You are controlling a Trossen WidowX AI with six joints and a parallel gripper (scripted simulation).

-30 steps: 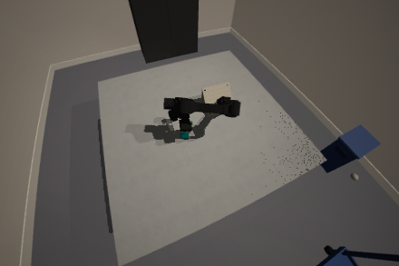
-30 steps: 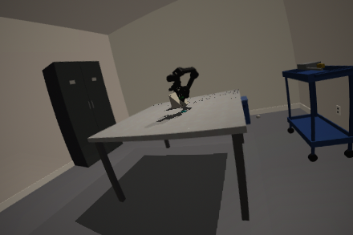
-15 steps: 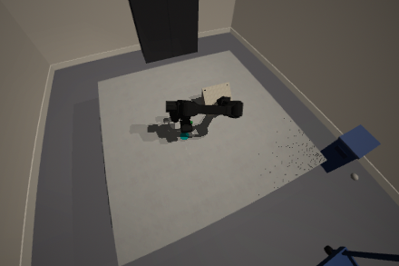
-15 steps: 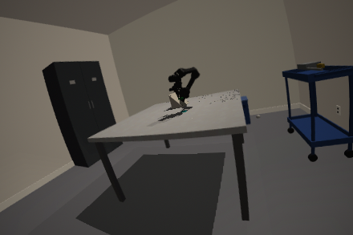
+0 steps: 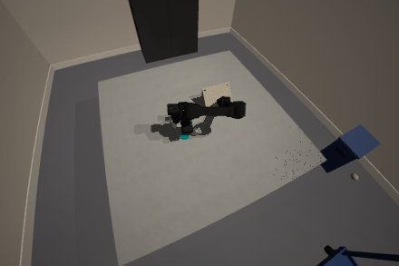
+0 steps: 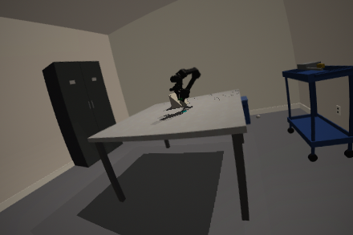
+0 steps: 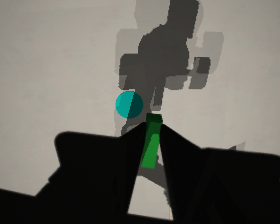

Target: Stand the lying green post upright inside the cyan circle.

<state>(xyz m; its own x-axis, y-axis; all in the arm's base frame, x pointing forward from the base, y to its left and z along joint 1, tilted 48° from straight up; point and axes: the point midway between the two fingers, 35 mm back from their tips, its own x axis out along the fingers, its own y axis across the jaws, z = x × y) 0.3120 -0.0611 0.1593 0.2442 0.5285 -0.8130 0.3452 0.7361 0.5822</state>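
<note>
Now: the cyan circle 12 cm below my gripper tip, 2 cm to the left of it and 1 cm ahead of it. Round my gripper tip: green post (2 cm behind, 1 cm to the left, 1 cm below).
</note>
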